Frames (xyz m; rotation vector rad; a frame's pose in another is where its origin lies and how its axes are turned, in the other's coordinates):
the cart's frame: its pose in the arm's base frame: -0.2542 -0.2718 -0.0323 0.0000 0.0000 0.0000
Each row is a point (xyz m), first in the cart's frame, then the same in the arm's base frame.
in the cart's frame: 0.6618 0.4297 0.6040
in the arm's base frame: 0.4076 0.1579 0.5717
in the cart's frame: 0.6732 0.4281 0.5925
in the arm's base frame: 0.4190 0.1563 0.5602
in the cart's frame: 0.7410 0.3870 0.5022
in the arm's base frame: 0.4868 0.1152 0.4699
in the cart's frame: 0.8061 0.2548 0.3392
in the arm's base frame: 0.5519 -0.0170 0.3069
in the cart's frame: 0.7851 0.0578 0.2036
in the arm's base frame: 0.5309 -0.2140 0.1713
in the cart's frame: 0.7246 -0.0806 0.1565
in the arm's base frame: 0.4704 -0.3524 0.1242
